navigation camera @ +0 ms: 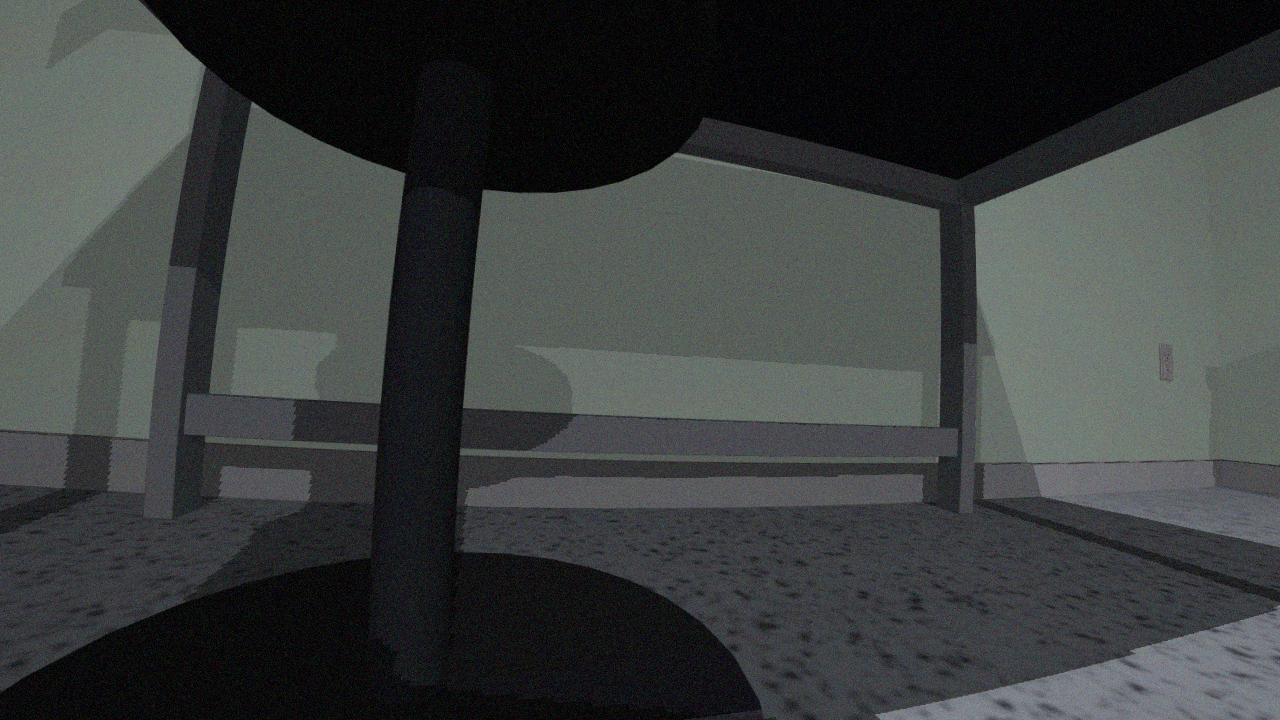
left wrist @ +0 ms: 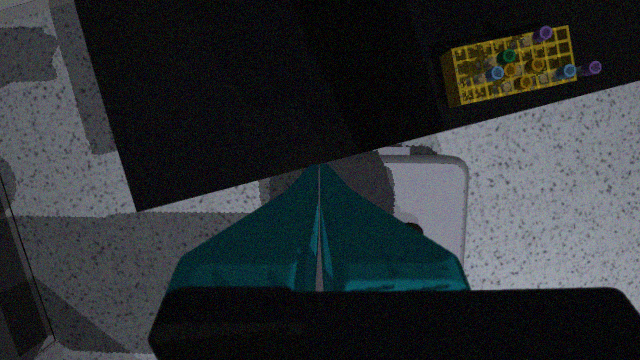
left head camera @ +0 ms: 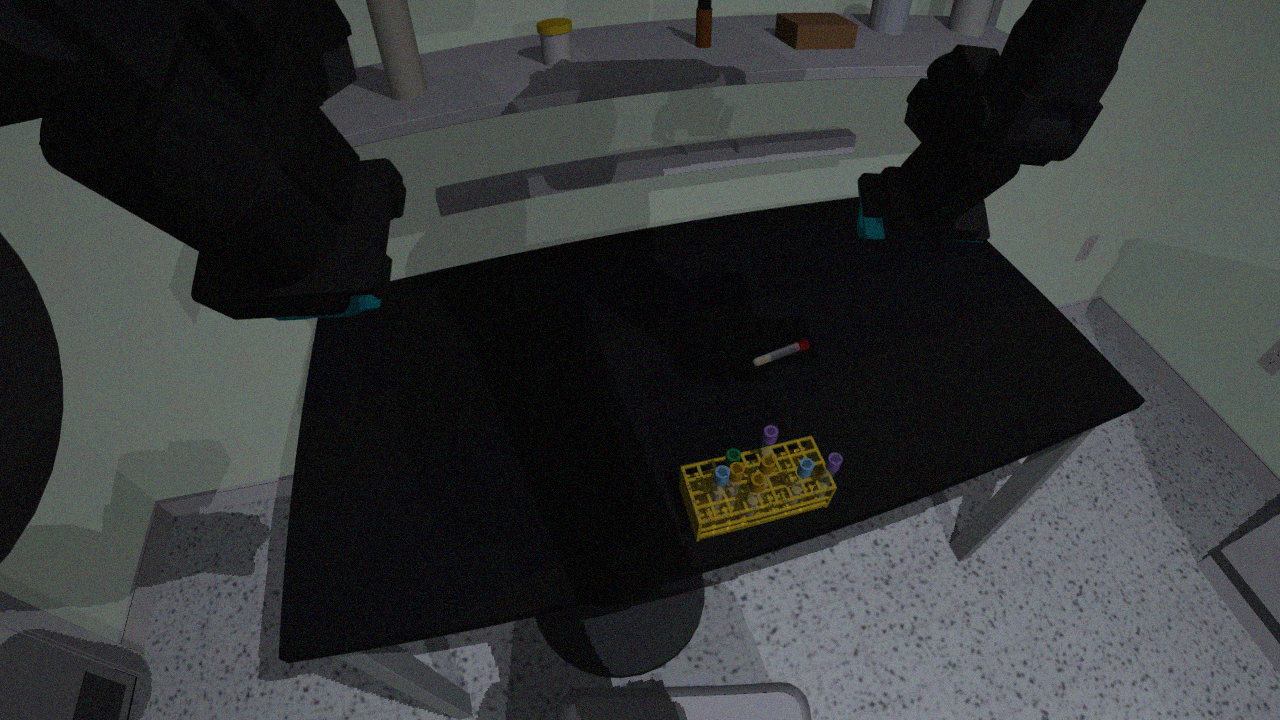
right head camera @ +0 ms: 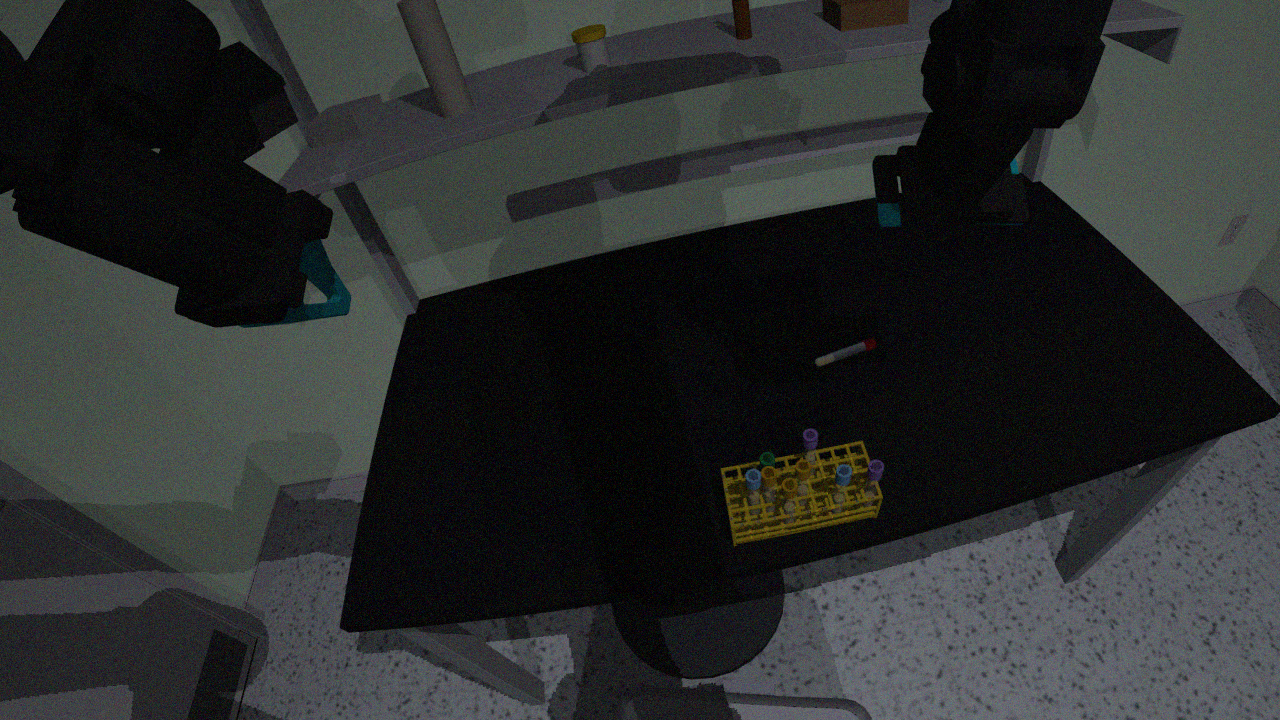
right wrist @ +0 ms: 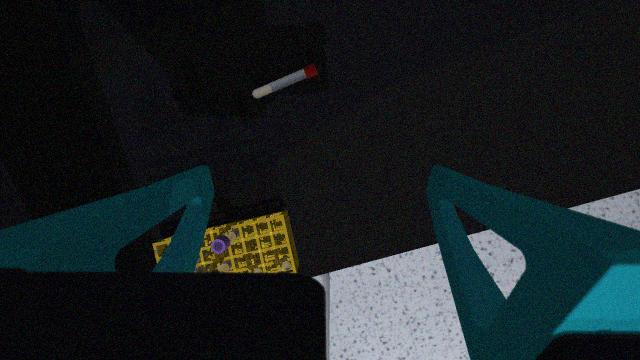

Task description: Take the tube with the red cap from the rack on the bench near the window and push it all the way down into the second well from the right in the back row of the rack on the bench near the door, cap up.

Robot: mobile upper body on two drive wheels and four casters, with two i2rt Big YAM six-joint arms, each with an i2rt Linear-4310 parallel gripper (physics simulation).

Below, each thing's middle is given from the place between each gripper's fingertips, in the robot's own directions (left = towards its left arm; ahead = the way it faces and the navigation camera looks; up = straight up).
Scene:
The yellow tube rack [right head camera: 817, 514] is 120 mm behind my right hand, 140 mm to the left of it and 340 mm below it.
I see my left gripper 14 cm short of the yellow tube rack, 31 cm to the left of it and 49 cm above it.

